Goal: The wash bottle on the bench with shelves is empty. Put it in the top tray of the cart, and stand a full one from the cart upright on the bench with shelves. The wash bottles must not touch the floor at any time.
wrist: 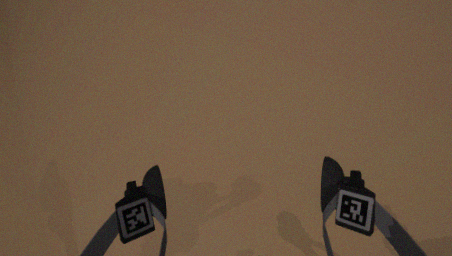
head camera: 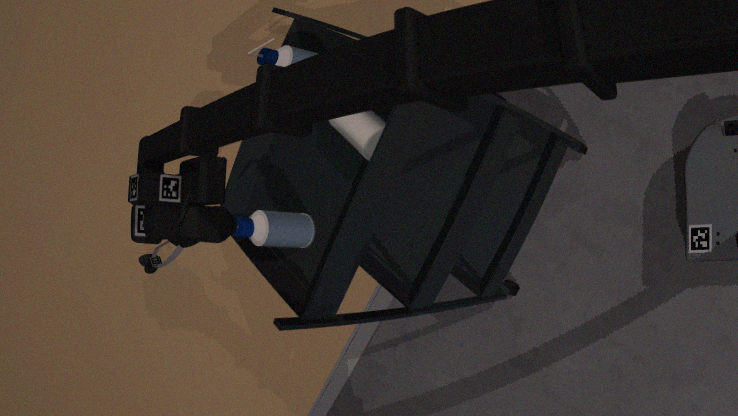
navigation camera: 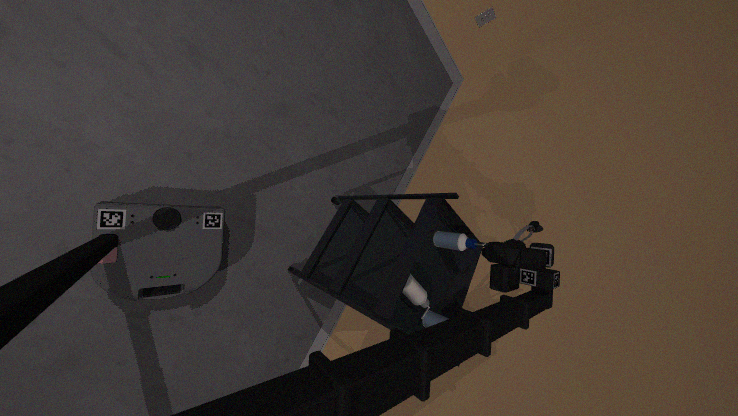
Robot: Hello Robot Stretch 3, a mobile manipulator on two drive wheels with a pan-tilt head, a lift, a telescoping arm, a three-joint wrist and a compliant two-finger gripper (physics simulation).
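Places are measured from the robot's base along level axes (x ahead, y left, z up), in millimetres.
Pixels of known places: gripper, fingertip midpoint: (wrist: 241, 180); robot's base, origin of the base link: (navigation camera: 167, 217).
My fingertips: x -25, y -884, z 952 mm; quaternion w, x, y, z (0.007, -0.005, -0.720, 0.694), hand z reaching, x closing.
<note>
Ahead of a thing's pixels: the offset from my fingertips to its top centre. "spot": to the spot under its first point.
A wash bottle with a blue cap and light blue body {dx +0, dy +86, dz -115 mm} (head camera: 284, 228) (navigation camera: 449, 240) stands in the top tray of the dark cart (head camera: 345, 248) (navigation camera: 395, 196). A second blue-capped bottle {dx -289, dy +144, dz -115 mm} (head camera: 286, 55) (navigation camera: 433, 318) is in the same tray, partly hidden by my arm. A white bottle {dx -183, dy +240, dz -226 mm} (head camera: 361, 130) (navigation camera: 416, 291) is also in the tray, beside the second one; my arm hides part of it in the head view. My gripper (wrist: 241, 180) is open and empty, its fingers wide apart, turned away from the cart beyond the first bottle's cap. The bench with shelves does not show.
My arm (head camera: 330, 87) (navigation camera: 413, 361) reaches across one end of the cart. My base (head camera: 715, 191) (navigation camera: 170, 248) stands on the grey floor, away from the cart's lower trays. A tan surface lies beyond the grey floor's pale edge strip {spot: dx +772, dy -650, dz -941 mm} (navigation camera: 431, 124).
</note>
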